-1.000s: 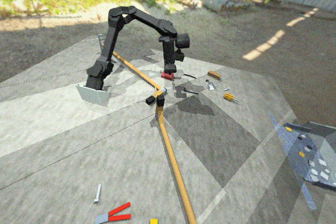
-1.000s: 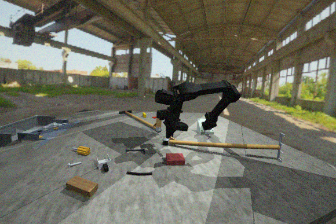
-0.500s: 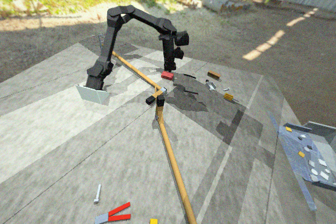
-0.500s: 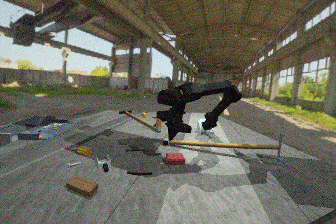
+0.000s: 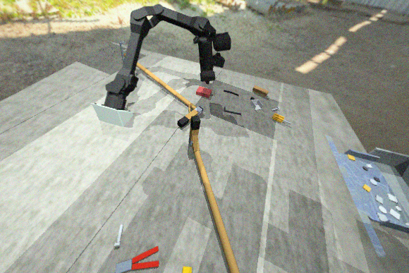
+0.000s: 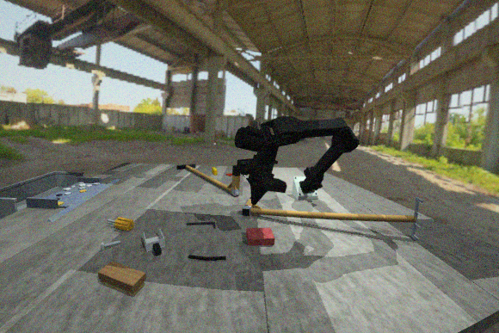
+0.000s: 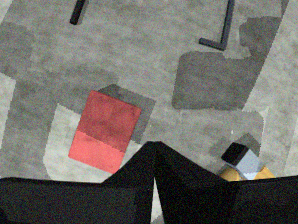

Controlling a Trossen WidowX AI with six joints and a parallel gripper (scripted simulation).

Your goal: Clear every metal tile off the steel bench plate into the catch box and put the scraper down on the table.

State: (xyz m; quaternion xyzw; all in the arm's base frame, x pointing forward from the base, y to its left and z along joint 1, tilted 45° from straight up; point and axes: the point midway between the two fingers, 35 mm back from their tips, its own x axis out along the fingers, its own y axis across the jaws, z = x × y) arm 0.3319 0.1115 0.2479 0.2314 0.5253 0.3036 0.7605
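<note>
Now: gripper tip 55 cm to the left of the long scraper, 13 cm short of it and 3 cm above it. The rest, counted from my gripper tip: red block (8 cm below, 4 cm to the left, 2 cm behind); then wooden block (31 cm ahead, 17 cm to the left, 8 cm below); then yellow screwdriver (39 cm ahead, 8 cm below, 5 cm to the right).
</note>
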